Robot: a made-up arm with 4 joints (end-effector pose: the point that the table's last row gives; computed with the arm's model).
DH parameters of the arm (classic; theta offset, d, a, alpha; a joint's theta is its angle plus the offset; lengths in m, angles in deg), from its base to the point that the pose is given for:
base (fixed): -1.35 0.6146 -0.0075 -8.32
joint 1: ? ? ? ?
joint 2: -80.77 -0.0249 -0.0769 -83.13
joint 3: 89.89 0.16 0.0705 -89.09
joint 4: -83.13 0.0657 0.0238 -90
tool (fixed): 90 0.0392 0 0
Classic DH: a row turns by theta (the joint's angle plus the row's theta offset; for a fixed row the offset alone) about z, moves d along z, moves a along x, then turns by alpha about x.
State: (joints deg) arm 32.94 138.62 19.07 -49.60
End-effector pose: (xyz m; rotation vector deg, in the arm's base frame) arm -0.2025 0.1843 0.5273 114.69 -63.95 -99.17
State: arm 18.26 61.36 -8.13 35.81
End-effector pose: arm -0.1517 -0.0186 0.3282 26.63 -47.75 -45.13
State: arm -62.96 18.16 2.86 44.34
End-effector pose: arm -0.1224 0.0296 0.3149 -63.47 -74.71 -101.86
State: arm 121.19 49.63 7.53 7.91
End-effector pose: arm 0.0117 -0.1596 0.3062 81.47 -4.75 40.49
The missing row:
joint 1: -88.67 -0.0882 -0.0032 -89.81
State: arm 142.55 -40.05 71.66 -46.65
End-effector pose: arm 0.1224 0.2039 0.4434 -115.38 24.67 -48.93
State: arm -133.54 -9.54 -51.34 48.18
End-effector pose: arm -0.0303 0.1797 0.4693 -76.76 32.08 -131.76
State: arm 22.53 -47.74 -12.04 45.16
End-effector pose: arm -0.0548 -0.2389 0.5670 -59.39 -97.26 19.37
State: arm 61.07 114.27 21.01 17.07
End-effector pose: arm -0.2699 0.0231 0.4747 61.03 -4.05 -63.53
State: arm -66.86 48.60 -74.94 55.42
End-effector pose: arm -0.1260 0.0276 0.4019 -18.94 -16.07 -74.82
